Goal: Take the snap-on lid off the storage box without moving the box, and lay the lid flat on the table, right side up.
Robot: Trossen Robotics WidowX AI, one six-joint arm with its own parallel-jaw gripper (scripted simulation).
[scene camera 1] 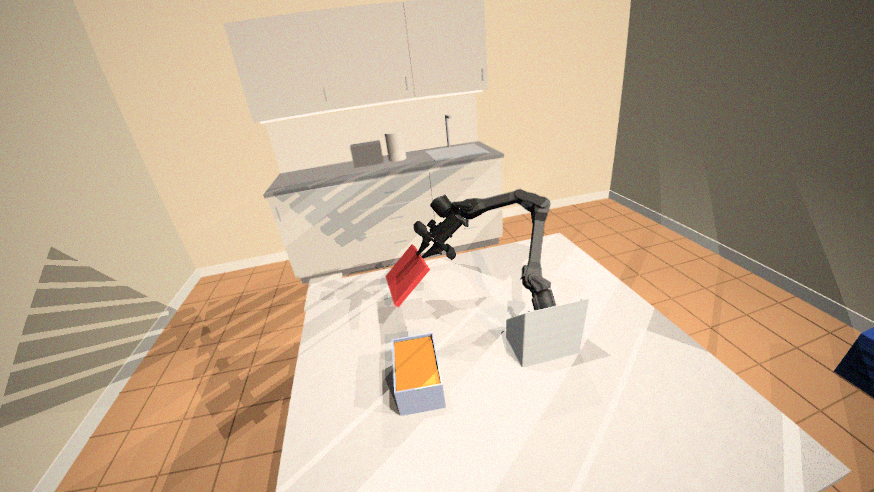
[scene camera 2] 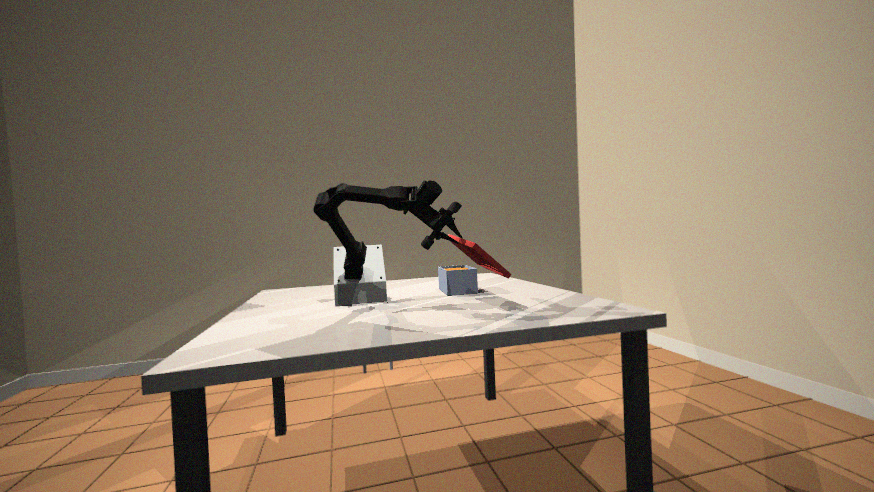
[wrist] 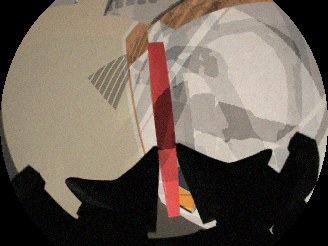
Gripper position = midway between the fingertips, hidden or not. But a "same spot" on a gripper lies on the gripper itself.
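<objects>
Gripper: visible in scene camera 1 (419,256), scene camera 2, wrist view. Gripper, same spot: (wrist: 248,190) and (scene camera 2: 440,232). Red lid: visible in scene camera 1 (410,269), scene camera 2, wrist view. Red lid, same spot: (wrist: 158,70) and (scene camera 2: 468,243).
</objects>
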